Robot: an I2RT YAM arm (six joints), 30 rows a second.
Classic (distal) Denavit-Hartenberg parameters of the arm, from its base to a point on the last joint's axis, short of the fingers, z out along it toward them. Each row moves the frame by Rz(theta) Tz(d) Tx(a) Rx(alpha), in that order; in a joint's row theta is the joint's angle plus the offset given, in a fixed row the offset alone. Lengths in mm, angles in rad.
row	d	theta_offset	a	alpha
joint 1	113.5	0.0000	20.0	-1.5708
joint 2	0.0	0.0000	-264.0	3.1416
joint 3	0.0	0.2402	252.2	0.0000
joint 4	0.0	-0.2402	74.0	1.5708
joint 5	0.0	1.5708	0.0	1.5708
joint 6	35.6	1.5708	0.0	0.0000
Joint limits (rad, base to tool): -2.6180..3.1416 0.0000..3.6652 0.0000..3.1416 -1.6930..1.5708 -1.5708..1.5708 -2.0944..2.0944
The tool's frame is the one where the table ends.
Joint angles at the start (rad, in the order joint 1, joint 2, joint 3, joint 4, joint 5, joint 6):
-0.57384, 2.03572, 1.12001, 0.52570, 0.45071, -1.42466
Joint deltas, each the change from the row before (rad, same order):
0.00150, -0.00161, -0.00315, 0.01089, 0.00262, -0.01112
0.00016, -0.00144, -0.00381, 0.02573, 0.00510, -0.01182
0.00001, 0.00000, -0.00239, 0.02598, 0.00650, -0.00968
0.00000, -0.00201, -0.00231, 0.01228, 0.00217, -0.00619
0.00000, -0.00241, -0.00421, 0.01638, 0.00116, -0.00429
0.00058, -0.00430, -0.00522, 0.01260, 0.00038, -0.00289
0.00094, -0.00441, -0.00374, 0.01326, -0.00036, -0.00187
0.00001, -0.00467, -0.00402, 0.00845, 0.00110, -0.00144
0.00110, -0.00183, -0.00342, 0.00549, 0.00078, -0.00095
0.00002, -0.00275, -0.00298, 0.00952, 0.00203, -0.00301
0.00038, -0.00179, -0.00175, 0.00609, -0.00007, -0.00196
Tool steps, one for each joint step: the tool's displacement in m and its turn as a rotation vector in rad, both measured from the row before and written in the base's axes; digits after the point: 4 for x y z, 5 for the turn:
0.0001, 0.0006, 0.0008, -0.01105, 0.00179, 0.00283
0.0000, -0.0001, 0.0020, -0.01970, -0.00891, -0.00077
0.0002, -0.0004, 0.0019, -0.01914, -0.01060, -0.00317
-0.0002, 0.0000, 0.0014, -0.00997, -0.00452, -0.00027
-0.0004, 0.0002, 0.0014, -0.01021, -0.00847, 0.00008
-0.0005, 0.0006, 0.0015, -0.00778, -0.00733, 0.00098
-0.0002, 0.0006, 0.0020, -0.00833, -0.01020, 0.00176
-0.0007, 0.0004, 0.0016, -0.00586, -0.00628, -0.00070
-0.0002, 0.0007, 0.0003, -0.00274, -0.00237, 0.00057
-0.0004, 0.0002, 0.0012, -0.00690, -0.00499, -0.00124
-0.0001, 0.0003, 0.0008, -0.00423, -0.00351, 0.00089

